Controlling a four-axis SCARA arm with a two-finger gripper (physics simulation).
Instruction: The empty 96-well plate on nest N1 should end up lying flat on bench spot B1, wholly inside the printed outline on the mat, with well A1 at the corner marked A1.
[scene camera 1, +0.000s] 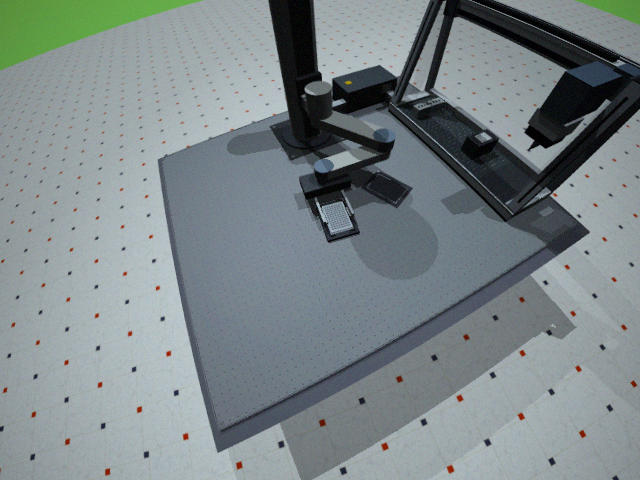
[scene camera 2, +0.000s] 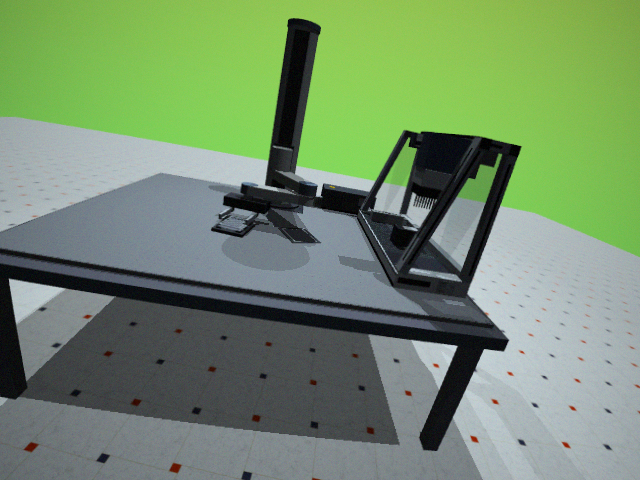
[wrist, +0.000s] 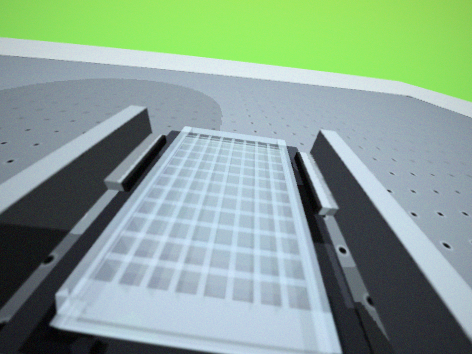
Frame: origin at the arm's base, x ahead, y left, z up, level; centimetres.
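Seen in the pictures: gripper, fingertip midpoint: (scene camera 1: 339, 219) (scene camera 2: 233, 219) (wrist: 232, 134); arm's base, link origin: (scene camera 1: 307, 134) (scene camera 2: 276, 204).
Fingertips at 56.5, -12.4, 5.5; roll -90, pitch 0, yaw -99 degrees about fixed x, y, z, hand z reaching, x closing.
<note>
Pixels of each thing's top centre, then the offset from my fingertips to it, as dx, dy, dz. "spot": a spot on its surface instead.
- pale 96-well plate, top centre: (wrist: 223, 182) (scene camera 1: 336, 216) (scene camera 2: 235, 221) -2.6, +0.5, -1.6
- dark rectangular base, top centre: (wrist: 223, 194) (scene camera 1: 336, 217) (scene camera 2: 235, 223) -2.6, +0.5, -2.4
- second dark rectangle with light lines, surface spot: (scene camera 2: 299, 235) (scene camera 1: 388, 188) spot: -6.3, +26.3, -4.0
- black box, surface spot: (scene camera 2: 346, 196) spot: -60.0, +50.4, +5.1
- small dark block, surface spot: (scene camera 2: 403, 236) spot: +0.0, +66.7, +5.0
The pale 96-well plate (scene camera 1: 337, 217) (scene camera 2: 233, 225) (wrist: 210, 215) lies flat over a dark rectangular base (scene camera 1: 342, 237) whose edges show around it. My gripper (scene camera 1: 339, 217) (scene camera 2: 236, 217) (wrist: 232, 134) is open. Its fingers stand low along the plate's two long sides, and the wrist view shows a gap between each pad and the plate. A second dark rectangle with light lines (scene camera 1: 388, 188) (scene camera 2: 299, 235) lies on the bench to the right, with no plate on it. I cannot read N1, B1 or A1 on either dark rectangle. The plate's underside is hidden.
The arm's tall column (scene camera 1: 305, 67) (scene camera 2: 294, 87) stands behind the plate. A black box (scene camera 1: 364, 85) (scene camera 2: 346, 196) with a yellow spot is at the back. A framed machine (scene camera 1: 439, 56) (scene camera 2: 490, 222) stands on the right, with a small dark block (scene camera 1: 479, 144) (scene camera 2: 403, 236) on its deck.
</note>
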